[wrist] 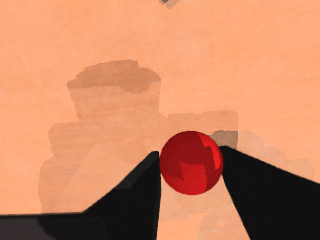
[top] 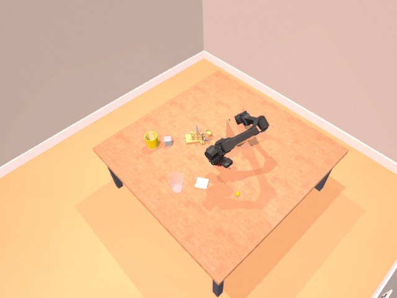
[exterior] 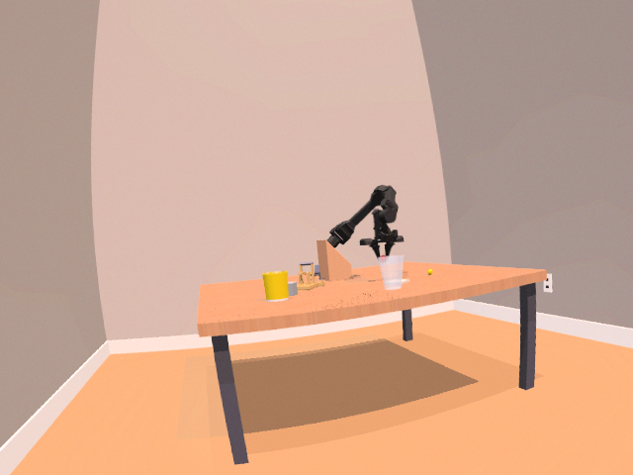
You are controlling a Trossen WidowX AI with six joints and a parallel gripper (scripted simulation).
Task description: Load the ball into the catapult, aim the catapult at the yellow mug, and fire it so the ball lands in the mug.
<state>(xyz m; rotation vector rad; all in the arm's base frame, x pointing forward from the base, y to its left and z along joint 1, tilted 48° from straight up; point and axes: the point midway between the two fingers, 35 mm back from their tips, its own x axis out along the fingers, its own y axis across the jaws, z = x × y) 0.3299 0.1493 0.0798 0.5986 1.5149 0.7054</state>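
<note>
The wooden catapult is 290 mm to the right of my gripper tip, 100 mm behind it and 30 mm below it. Also, from my gripper tip: red ball (10 mm above); then flat white square (150 mm ahead, 80 mm below); then yellow ball (210 mm to the left, 70 mm below, 30 mm ahead).
</note>
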